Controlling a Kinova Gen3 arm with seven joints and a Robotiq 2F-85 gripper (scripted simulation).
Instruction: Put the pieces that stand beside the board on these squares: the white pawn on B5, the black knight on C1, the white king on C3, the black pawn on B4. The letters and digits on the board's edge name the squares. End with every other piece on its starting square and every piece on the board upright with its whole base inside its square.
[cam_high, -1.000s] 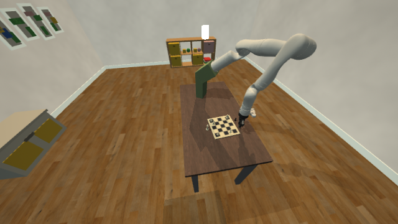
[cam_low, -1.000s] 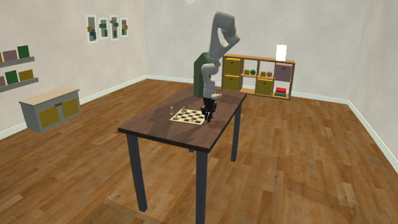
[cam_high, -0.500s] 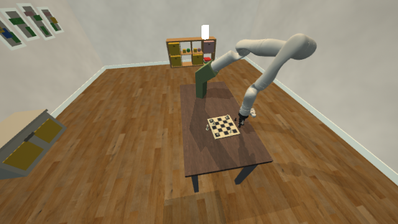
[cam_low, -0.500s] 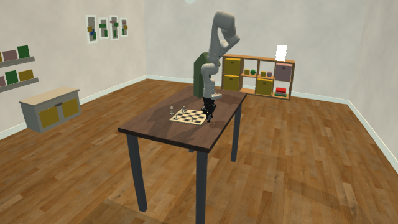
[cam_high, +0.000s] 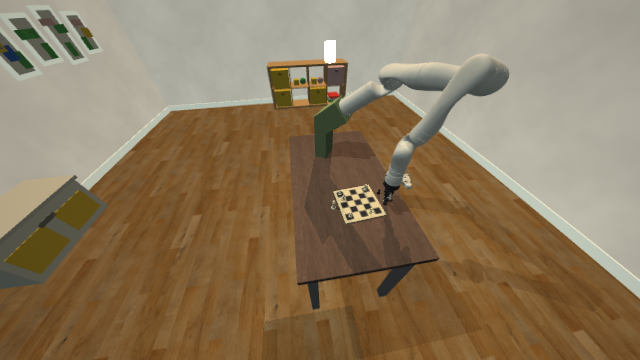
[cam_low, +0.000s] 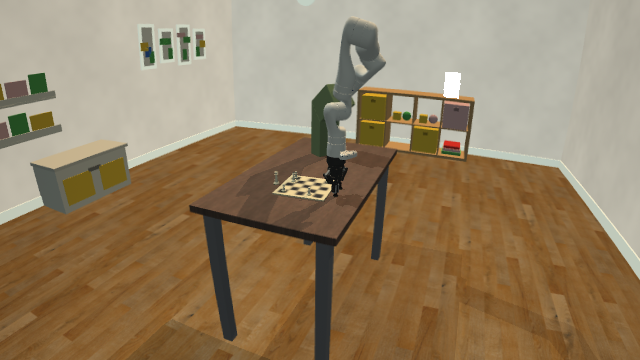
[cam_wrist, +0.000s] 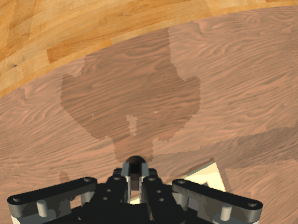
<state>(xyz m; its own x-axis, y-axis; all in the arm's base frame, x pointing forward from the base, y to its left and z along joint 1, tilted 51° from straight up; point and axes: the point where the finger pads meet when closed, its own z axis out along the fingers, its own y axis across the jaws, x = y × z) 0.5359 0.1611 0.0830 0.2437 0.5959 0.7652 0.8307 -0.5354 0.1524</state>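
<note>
Now: the black pawn 8 cm behind my hand, 1 cm to the right of it and 2 cm below it. The rest, counted from my hand: black knight (2 cm below); then chessboard (2 cm behind, 14 cm to the right, 3 cm below); then white king (1 cm ahead, 28 cm to the right).
</note>
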